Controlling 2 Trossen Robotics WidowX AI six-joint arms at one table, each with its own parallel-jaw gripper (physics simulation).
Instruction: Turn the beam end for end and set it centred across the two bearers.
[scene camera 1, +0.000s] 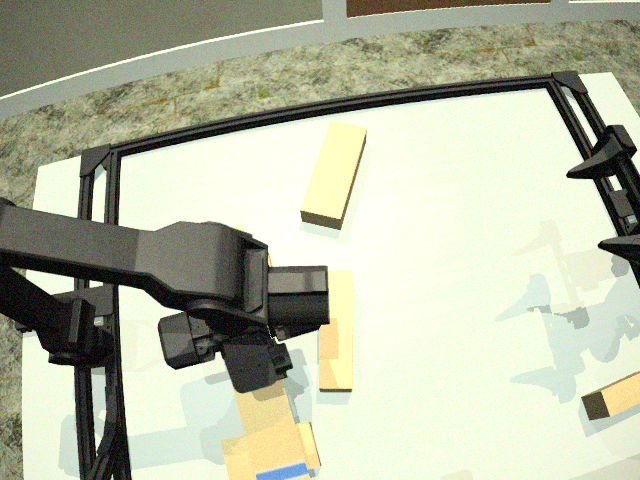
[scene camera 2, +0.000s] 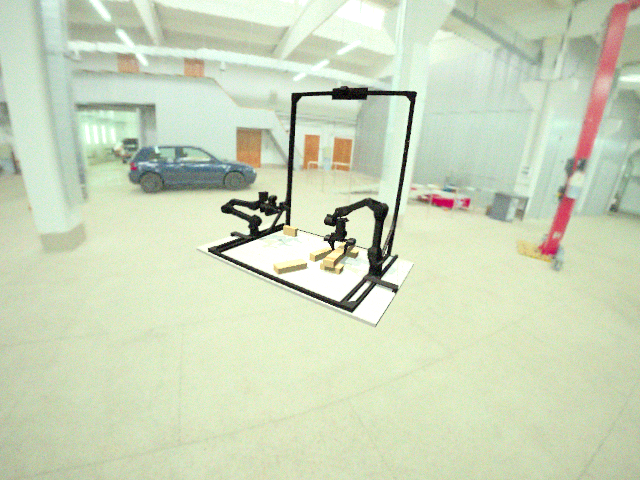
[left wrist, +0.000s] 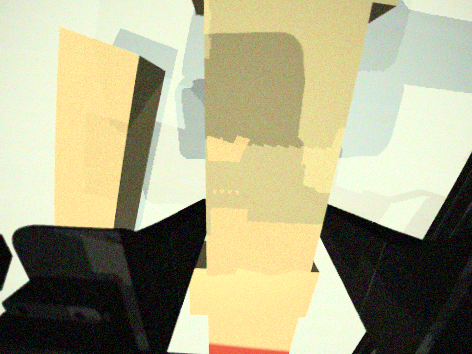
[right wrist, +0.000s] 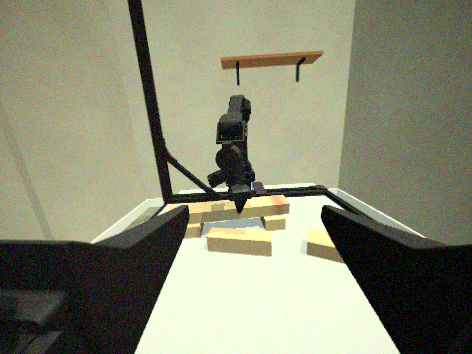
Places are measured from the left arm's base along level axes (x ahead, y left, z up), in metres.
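Where they show: left gripper, fingertip midpoint: (scene camera 2: 339, 253) (left wrist: 261, 206) (right wrist: 237, 207); right gripper, fingertip midpoint: (scene camera 1: 583, 207) (scene camera 2: 285, 210) (right wrist: 254, 211); left arm's base, link origin: (scene camera 1: 94, 347) (scene camera 2: 374, 274); right arm's base, link origin: (scene camera 2: 254, 235).
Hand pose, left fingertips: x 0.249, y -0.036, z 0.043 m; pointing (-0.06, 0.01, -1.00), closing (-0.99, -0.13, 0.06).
Observation:
Things, the pixels of their top centre, and the offset from my left fingertips. "*": a spot on its surface instead. Level surfaces: height alone.
- beam, top centre: (left wrist: 273, 173) (scene camera 1: 249, 358) (right wrist: 228, 203) (scene camera 2: 341, 248) dx +0.002, dy -0.028, dz +0.019 m
- long tan bar with a red mark, surface spot: (right wrist: 278, 201) * dx +0.000, dy +0.133, dz +0.015 m
- blue mark, surface spot: (scene camera 1: 282, 470) * dx +0.020, dy -0.176, dz +0.016 m
- bearer, surface spot: (scene camera 1: 310, 445) * dx +0.057, dy -0.149, dz -0.025 m
- loose tan block, top centre: (left wrist: 87, 175) (scene camera 1: 336, 327) (right wrist: 239, 233) (scene camera 2: 321, 250) dx +0.119, dy +0.001, dz -0.018 m
- second block, top centre: (scene camera 1: 335, 166) (right wrist: 348, 242) (scene camera 2: 290, 263) dx +0.167, dy +0.258, dz -0.024 m
- white table, surface height: dz -0.062 m
The beam (scene camera 1: 266, 414) (left wrist: 266, 88) (right wrist: 266, 205) (scene camera 2: 333, 258) is a long tan bar with a red mark (right wrist: 278, 201) at one end and a blue mark (scene camera 1: 282, 470) at the other. My left gripper (left wrist: 261, 206) (right wrist: 237, 207) (scene camera 1: 258, 369) (scene camera 2: 339, 242) is shut on its middle from above. The beam lies level across two short bearers (right wrist: 274, 223) (right wrist: 194, 230), on them or just above; I cannot tell which. One bearer (scene camera 1: 310, 445) sticks out from under the blue end. My right gripper (right wrist: 254, 211) (scene camera 2: 277, 205) is open and empty, far back from the blocks.
A loose tan block (scene camera 1: 337, 329) (right wrist: 239, 240) (left wrist: 94, 133) lies beside the beam. A second block (scene camera 1: 332, 173) (right wrist: 324, 246) lies farther off on the white table (scene camera 1: 461, 190). A black frame (scene camera 1: 366, 102) rims the table, with a tall post (right wrist: 147, 105).

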